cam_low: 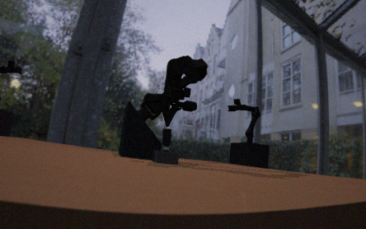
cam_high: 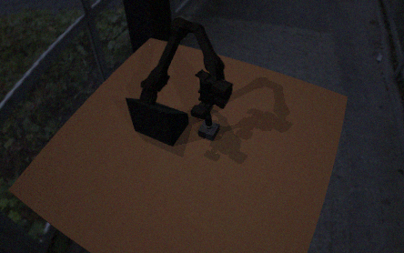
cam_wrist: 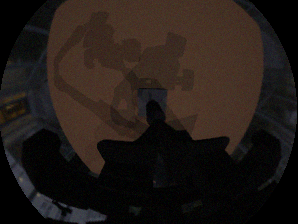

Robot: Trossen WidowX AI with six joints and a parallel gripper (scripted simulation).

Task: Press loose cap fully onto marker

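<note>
The dark cap is 4 cm below my gripper tip. Also, from my gripper tip: holder block: 11 cm below.
</note>
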